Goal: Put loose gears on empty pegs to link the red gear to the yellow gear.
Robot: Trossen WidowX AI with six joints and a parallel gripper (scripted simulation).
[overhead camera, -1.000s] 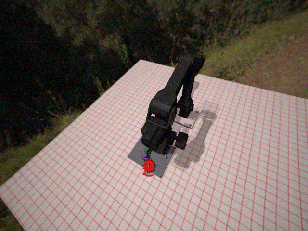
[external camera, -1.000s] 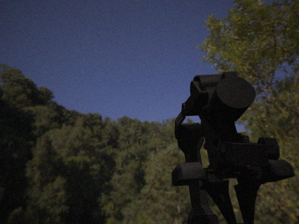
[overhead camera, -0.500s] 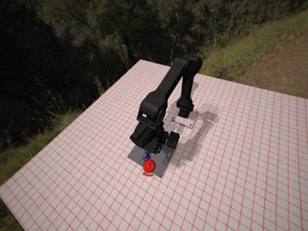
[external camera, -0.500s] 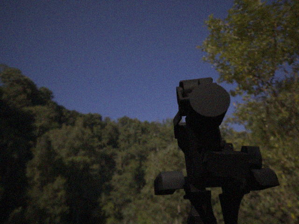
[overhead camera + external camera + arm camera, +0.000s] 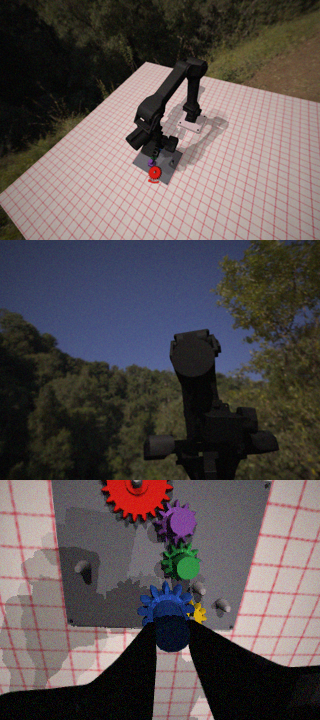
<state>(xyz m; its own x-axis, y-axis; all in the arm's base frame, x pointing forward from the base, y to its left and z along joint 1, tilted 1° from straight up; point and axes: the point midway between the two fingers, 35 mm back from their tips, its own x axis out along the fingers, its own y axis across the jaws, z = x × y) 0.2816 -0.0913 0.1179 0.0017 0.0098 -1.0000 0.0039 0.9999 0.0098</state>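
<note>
Now: the green gear 20 mm ahead of my gripper tip, 20 mm to the right of it and 80 mm below it. The rest, counted from my gripper tip: yellow gear: 40 mm behind, 30 mm to the right, 90 mm below; then purple gear: 60 mm ahead, 20 mm to the right, 80 mm below; then blue gear: 10 mm below.
</note>
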